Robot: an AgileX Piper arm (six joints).
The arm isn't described. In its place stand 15 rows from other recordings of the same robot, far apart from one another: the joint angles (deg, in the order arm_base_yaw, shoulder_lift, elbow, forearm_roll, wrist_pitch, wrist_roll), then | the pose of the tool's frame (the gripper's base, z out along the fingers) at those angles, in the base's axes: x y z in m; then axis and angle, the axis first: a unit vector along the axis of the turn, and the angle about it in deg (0 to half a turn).
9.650, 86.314, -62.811, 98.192, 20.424, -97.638 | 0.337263 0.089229 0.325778 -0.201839 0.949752 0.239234 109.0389
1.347, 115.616, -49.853, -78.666, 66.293, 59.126 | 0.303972 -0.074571 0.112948 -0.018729 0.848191 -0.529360 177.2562
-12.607, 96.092, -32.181, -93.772, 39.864, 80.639 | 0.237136 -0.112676 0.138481 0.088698 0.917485 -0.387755 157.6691
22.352, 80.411, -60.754, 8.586, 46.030, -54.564 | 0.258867 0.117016 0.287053 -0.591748 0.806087 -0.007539 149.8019
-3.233, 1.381, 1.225, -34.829, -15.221, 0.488 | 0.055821 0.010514 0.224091 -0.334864 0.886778 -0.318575 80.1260
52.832, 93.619, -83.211, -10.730, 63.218, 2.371 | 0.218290 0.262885 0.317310 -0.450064 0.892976 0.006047 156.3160
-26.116, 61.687, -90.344, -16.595, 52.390, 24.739 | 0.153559 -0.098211 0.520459 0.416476 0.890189 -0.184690 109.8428
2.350, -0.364, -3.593, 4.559, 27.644, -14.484 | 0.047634 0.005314 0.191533 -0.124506 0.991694 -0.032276 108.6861
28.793, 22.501, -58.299, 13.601, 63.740, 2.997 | 0.000965 0.022429 0.413477 -0.229499 0.924961 0.302948 120.6200
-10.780, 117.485, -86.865, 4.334, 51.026, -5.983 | 0.414853 -0.073545 0.178731 0.062169 0.997956 0.014795 166.2647
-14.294, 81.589, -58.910, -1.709, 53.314, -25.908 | 0.263154 -0.069294 0.266785 -0.107784 0.991708 -0.069981 162.6945
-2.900, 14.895, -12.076, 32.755, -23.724, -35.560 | 0.067737 -0.023266 0.298338 0.140808 0.968294 -0.206351 69.8178
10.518, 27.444, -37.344, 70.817, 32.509, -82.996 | 0.072329 0.060409 0.377329 -0.473868 0.854335 0.213450 89.9657
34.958, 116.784, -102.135, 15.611, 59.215, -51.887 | 0.353400 0.272737 0.255293 -0.648260 0.754647 0.101328 157.1070
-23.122, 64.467, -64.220, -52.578, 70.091, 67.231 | 0.153918 -0.139608 0.387887 0.617364 0.701234 -0.356557 139.9677
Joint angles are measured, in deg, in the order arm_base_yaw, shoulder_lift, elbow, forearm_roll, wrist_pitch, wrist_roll. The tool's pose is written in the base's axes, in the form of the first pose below.
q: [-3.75, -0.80, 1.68, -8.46, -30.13, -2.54]
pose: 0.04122 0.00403 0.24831 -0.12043 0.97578 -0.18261 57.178
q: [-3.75, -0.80, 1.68, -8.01, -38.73, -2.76]
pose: 0.03282 0.00580 0.25893 -0.14157 0.96859 -0.20442 48.721
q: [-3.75, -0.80, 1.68, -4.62, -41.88, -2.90]
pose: 0.02910 0.00300 0.26286 -0.08728 0.97854 -0.18664 45.015
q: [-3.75, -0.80, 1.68, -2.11, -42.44, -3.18]
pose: 0.02828 0.00041 0.26363 -0.03919 0.98455 -0.17064 44.163
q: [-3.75, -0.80, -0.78, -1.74, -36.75, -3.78]
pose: 0.02991 -0.00030 0.27064 -0.03299 0.98511 -0.16873 47.416
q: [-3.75, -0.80, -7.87, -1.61, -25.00, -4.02]
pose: 0.02661 -0.00066 0.29512 -0.02709 0.98684 -0.15939 52.060
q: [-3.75, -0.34, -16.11, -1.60, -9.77, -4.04]
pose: 0.02053 -0.00091 0.31924 -0.02029 0.98978 -0.14115 59.442
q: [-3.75, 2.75, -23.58, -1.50, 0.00, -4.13]
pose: 0.01778 -0.00117 0.34379 -0.01627 0.99147 -0.12932 64.783
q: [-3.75, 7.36, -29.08, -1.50, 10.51, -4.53]
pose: 0.02627 -0.00216 0.35525 -0.01639 0.99324 -0.11487 74.365
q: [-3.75, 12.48, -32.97, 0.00, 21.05, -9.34]
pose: 0.04015 -0.00263 0.35651 -0.04840 0.99132 -0.12225 86.368
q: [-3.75, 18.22, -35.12, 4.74, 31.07, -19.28]
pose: 0.05820 0.00007 0.34753 -0.11715 0.98601 -0.11861 100.038
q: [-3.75, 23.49, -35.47, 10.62, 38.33, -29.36]
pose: 0.07479 0.00552 0.33301 -0.18802 0.97793 -0.09114 111.426
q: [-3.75, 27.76, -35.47, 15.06, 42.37, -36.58]
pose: 0.08733 0.01024 0.32232 -0.23786 0.96924 -0.06328 118.571
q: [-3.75, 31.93, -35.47, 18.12, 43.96, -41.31]
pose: 0.10022 0.01312 0.31445 -0.26666 0.96293 -0.04063 123.239
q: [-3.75, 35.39, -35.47, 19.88, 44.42, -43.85]
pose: 0.11118 0.01442 0.30821 -0.27908 0.95995 -0.02451 126.397
